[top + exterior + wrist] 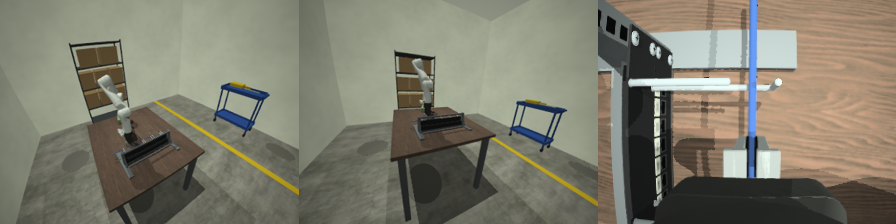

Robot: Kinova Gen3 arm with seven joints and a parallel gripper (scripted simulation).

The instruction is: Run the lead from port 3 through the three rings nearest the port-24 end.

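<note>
The patch-panel rack is 130 mm to the left of my hand, 120 mm ahead of it and 20 mm below it.
</note>
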